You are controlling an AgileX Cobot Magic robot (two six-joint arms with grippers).
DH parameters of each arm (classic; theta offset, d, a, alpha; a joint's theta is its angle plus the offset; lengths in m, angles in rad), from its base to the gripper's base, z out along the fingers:
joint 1: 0 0.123 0 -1.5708
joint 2: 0.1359 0 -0.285 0
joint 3: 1.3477 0 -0.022 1.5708
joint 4: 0 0.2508 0 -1.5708
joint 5: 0 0 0.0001 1.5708
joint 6: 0 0.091 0 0
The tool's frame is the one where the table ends.
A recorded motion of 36 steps. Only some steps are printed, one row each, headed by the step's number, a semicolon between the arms.
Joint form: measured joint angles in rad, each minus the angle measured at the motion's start. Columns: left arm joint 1, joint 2, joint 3, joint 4, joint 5, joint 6; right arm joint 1, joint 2, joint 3, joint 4, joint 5, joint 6.
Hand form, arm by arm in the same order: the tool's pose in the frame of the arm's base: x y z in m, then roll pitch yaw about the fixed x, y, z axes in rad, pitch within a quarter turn. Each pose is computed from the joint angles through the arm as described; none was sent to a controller.
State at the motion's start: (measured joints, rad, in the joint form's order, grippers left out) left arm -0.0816 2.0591 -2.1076 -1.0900 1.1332 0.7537; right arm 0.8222 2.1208 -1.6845 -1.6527 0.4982 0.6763
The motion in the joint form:
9: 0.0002 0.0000 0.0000 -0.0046 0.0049 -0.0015; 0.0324 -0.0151 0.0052 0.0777 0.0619 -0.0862
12: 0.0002 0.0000 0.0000 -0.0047 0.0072 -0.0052; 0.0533 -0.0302 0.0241 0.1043 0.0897 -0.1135
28: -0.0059 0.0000 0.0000 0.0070 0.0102 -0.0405; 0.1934 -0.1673 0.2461 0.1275 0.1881 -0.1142
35: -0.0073 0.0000 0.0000 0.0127 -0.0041 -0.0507; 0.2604 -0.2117 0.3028 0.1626 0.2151 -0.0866
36: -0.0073 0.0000 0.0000 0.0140 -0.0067 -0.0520; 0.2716 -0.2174 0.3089 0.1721 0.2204 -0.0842
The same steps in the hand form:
9: 0.4475 -0.1102 0.3776 -2.2630 0.9798 2.9864; 0.3607 0.3406 0.2581 -1.8774 0.3845 -1.4208
12: 0.4473 -0.1103 0.3775 -2.2596 0.9759 2.9884; 0.3516 0.3425 0.2588 -1.8885 0.3677 -1.4313
28: 0.4465 -0.1126 0.3766 -2.2484 0.9464 3.0032; 0.2817 0.3448 0.2549 -1.9420 0.2932 -1.4083
35: 0.4476 -0.1127 0.3766 -2.2468 0.9450 3.0202; 0.2526 0.3488 0.2559 -1.9713 0.3210 -1.3992
36: 0.4478 -0.1126 0.3766 -2.2474 0.9452 3.0226; 0.2480 0.3497 0.2562 -1.9775 0.3264 -1.3997

